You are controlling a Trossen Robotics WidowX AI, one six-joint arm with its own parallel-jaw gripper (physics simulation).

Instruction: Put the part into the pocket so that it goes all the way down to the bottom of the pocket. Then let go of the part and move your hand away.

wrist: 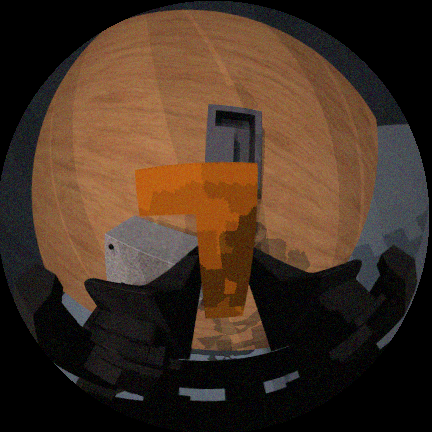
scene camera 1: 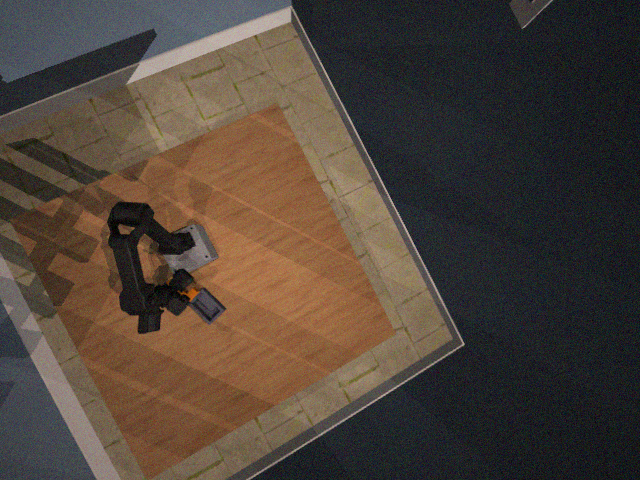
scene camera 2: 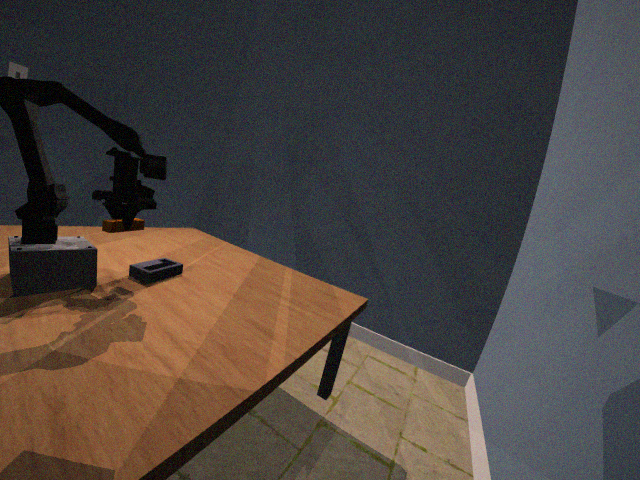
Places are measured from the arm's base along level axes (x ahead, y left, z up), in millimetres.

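Pixels of known places: gripper, fingertip midpoint: (wrist: 221, 249) (scene camera 1: 180, 290) (scene camera 2: 123, 229); arm's base, origin of the base link: (scene camera 1: 185, 241) (scene camera 2: 38, 241).
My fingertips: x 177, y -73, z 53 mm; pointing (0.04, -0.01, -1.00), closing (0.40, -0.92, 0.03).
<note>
Ahead of a thing's pixels: the offset from my fingertips to its top centre. Level surfaces: height alone.
The orange L-shaped part {2 mm back, 16 mm left, 27 mm up} (scene camera 1: 191, 293) (scene camera 2: 111, 225) (wrist: 172, 187) is held flat between the fingers of my gripper (scene camera 1: 186, 292) (scene camera 2: 128, 226) (wrist: 221, 249), which points down and is shut on its long leg. The short leg sticks out to the left in the wrist view. The dark grey block with the pocket {112 mm ahead, 9 mm left, 121 mm down} (scene camera 1: 219, 310) (scene camera 2: 166, 272) (wrist: 211, 137) lies on the table, apart from the part. In the wrist view the part covers the block's lower left portion; the pocket's far end and right side show. In scene camera 1 the part is at the block's upper left end.
The arm's grey base box (scene camera 1: 206, 248) (scene camera 2: 62, 271) (wrist: 142, 242) stands on the wooden table {157 mm down} (scene camera 1: 268, 351) (scene camera 2: 232, 310) (wrist: 120, 100), to the left of the block in scene camera 2. The arm's shadow lies across the table. The table's edge and right corner show in scene camera 2.
</note>
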